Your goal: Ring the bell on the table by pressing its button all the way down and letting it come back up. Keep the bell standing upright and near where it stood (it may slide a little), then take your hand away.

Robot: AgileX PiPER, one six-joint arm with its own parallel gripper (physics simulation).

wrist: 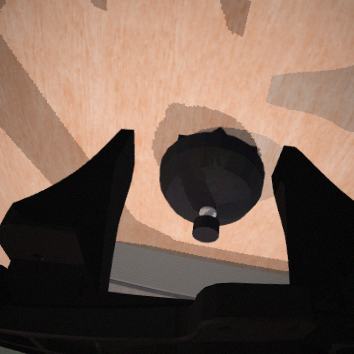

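The bell (pixel 212 170) is a dark, round dome standing on the wooden table in the middle of the wrist view. Its black button (pixel 205 232) stands out from the dome on a short silvery stem (pixel 208 212), and it looks raised. My gripper (pixel 207 153) is open wide, with one black finger at the left of the bell and one at the right in the view. Bare table shows between the left finger and the bell, and a narrow gap shows on the right. The fingers hold nothing. Their height over the bell is hard to tell.
The light wooden table (pixel 70 55) carries several shadows, including a broad band at the left and one around the bell. A grey surface (pixel 155 262) shows beyond the table's edge, low between the fingers. The dark gripper body fills the bottom of the view.
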